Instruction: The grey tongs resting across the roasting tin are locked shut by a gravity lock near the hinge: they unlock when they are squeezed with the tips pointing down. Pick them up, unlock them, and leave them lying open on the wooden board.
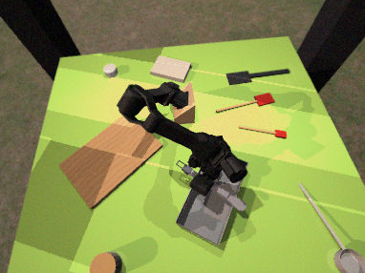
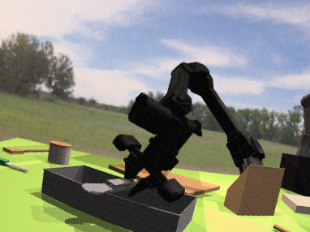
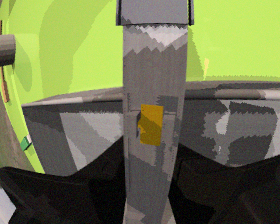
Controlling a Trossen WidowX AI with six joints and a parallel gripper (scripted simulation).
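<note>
Now: the dark roasting tin 10 mm ahead of my gripper tip and 40 mm to the left of it. The rest, counted from my gripper tip: cork-topped canister (260 mm ahead, 300 mm to the right); yellow lock piece (30 mm behind, 10 mm to the right, 30 mm above); wooden board (120 mm behind, 370 mm to the right, 20 mm below).
</note>
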